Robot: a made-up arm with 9 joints.
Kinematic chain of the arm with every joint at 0, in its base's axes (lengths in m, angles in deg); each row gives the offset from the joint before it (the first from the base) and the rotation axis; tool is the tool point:
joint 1: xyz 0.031 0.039 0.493 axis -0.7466 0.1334 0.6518
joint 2: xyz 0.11 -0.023 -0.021 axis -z
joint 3: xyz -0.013 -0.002 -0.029 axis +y
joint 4: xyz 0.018 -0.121 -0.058 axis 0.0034 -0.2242 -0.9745
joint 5: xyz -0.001 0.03 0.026 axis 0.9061 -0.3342 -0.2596
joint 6: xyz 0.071 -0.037 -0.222 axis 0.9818 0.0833 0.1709
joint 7: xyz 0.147 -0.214 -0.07 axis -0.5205 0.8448 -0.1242
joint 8: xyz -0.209 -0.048 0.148 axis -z
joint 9: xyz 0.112 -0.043 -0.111 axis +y
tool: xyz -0.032 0 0.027
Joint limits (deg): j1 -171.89..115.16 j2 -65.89..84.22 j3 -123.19..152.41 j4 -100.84..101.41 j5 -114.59..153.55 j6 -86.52..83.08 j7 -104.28..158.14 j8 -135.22..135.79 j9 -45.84..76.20
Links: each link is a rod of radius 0.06 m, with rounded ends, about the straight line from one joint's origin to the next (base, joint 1, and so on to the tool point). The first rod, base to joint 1, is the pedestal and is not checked.
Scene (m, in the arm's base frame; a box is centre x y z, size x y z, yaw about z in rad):
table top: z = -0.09
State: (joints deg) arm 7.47 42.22 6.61 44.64 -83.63 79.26 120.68 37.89 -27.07
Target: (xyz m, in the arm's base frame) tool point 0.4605 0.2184 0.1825
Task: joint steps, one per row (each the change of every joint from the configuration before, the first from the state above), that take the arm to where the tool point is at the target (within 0.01 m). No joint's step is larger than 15 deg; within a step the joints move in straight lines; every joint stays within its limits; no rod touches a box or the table.
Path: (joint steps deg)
1: 0.02 -13.51 -14.34 7.10 7.44 -4.57 -8.52 5.01 -1.74
2: 0.03 -13.52 -14.34 7.09 7.45 -4.57 -8.51 5.01 -1.74
3: 0.02 -13.51 -14.34 7.10 7.44 -4.57 -8.52 5.01 -1.74
4: 0.03 -13.51 -14.34 7.10 7.44 -4.58 -8.51 5.00 -1.74
5: 0.02 -13.52 -14.34 7.09 7.44 -4.57 -8.52 5.01 -1.74
6: 0.03 -13.51 -14.34 7.10 7.45 -4.57 -8.51 5.01 -1.74
7: 0.02 -13.52 -14.34 7.09 7.44 -4.57 -8.52 5.01 -1.74
8: 0.03 -13.51 -14.34 7.10 7.44 -4.57 -8.52 5.01 -1.74

